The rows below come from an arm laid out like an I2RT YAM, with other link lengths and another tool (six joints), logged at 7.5 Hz.
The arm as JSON. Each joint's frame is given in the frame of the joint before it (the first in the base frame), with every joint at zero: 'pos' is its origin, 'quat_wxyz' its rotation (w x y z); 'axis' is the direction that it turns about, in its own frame. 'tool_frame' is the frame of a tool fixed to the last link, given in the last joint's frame.
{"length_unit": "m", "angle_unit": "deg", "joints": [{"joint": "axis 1", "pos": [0.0, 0.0, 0.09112], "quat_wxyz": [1.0, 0.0, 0.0, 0.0], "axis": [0.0, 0.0, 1.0]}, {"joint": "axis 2", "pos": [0.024, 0.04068, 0.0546], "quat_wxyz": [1.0, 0.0, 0.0, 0.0], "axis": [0.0, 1.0, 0.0]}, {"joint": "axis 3", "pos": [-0.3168, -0.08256, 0.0], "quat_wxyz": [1.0, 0.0, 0.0, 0.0], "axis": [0.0, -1.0, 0.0]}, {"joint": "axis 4", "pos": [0.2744, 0.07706, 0.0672], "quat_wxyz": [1.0, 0.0, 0.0, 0.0], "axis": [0.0, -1.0, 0.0]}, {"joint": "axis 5", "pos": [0.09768, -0.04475, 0.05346], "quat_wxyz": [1.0, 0.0, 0.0, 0.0], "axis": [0.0, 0.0, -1.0]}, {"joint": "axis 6", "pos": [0.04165, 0.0, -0.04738], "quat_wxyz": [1.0, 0.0, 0.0, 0.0], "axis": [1.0, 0.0, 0.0]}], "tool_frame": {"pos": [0.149, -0.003, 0.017], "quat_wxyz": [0.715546, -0.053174, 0.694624, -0.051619]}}
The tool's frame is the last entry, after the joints.
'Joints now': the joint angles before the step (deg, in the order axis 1, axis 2, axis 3, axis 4, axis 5, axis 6). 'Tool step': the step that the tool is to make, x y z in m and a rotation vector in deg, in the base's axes. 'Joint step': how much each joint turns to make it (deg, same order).
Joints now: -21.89, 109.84, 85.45, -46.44, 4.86, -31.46
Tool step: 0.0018, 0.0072, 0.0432, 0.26, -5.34, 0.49
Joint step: -0.01, -5.03, -0.02, -0.17, -2.26, 0.36
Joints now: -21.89, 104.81, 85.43, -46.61, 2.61, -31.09
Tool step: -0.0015, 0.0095, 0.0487, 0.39, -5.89, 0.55
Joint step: 0.00, -5.41, 0.38, -0.49, -2.53, 0.66
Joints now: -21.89, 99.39, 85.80, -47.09, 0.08, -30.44
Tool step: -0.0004, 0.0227, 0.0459, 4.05, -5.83, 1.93
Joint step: 0.17, -4.15, 1.91, -2.06, -5.97, 1.58
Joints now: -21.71, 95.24, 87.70, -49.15, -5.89, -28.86
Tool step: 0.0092, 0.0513, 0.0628, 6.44, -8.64, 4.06
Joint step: 3.07, -4.33, 2.97, -0.61, -7.84, 4.64
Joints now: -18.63, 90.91, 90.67, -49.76, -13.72, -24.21
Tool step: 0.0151, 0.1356, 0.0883, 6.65, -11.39, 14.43
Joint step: 13.17, -3.56, 5.11, 2.77, -7.12, 5.67
